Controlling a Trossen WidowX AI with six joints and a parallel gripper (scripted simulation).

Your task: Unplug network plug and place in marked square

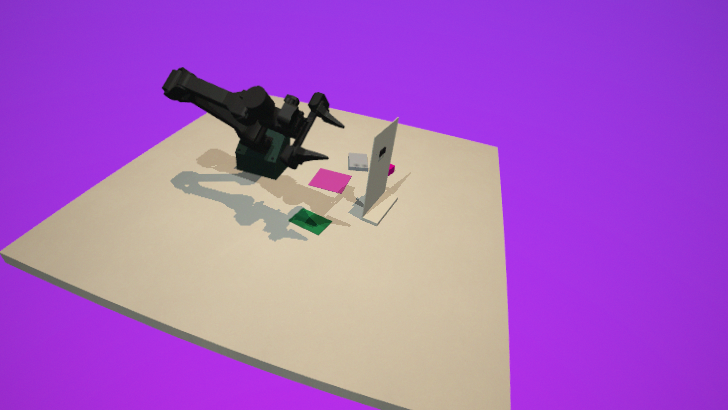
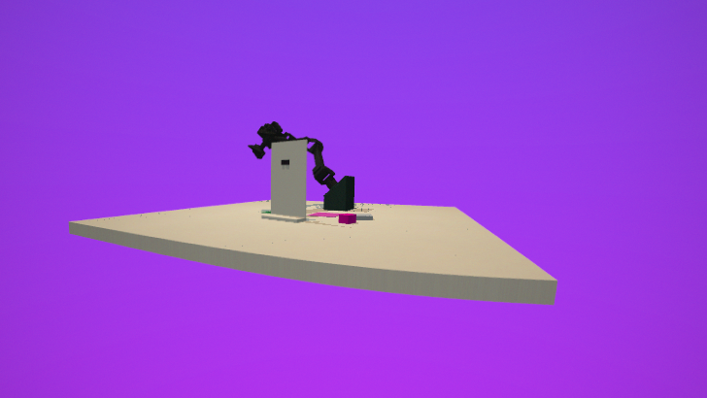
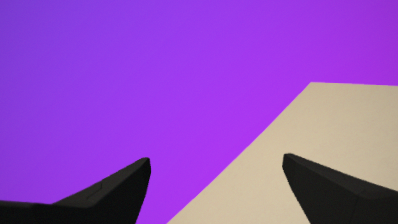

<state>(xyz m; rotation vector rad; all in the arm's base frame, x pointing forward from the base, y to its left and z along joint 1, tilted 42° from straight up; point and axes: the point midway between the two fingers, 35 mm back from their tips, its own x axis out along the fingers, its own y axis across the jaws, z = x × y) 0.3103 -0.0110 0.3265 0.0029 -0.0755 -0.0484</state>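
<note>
My gripper tip is 23 cm to the right of the grey network plug, 11 cm above it and 5 cm short of it. Also, from my gripper tip: magenta marked square: 32 cm below, 29 cm to the left, 12 cm behind; upright grey panel: 22 cm to the left, 19 cm below, 7 cm ahead.
</note>
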